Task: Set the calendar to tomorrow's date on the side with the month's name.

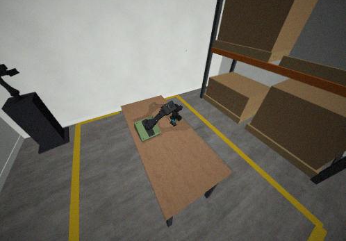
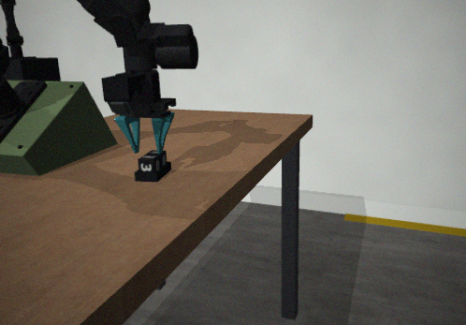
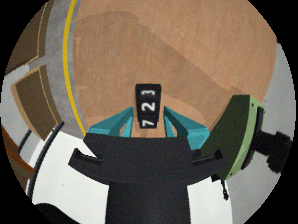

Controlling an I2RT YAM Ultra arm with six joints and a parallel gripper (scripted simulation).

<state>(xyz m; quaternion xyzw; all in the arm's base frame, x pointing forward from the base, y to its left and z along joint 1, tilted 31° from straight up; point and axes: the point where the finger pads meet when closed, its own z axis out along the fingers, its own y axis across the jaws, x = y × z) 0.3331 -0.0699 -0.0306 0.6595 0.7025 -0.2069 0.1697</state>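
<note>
The black cube lies 3 cm below my hand. Round my hand: black tray (2 cm to the left, 5 cm below).
</note>
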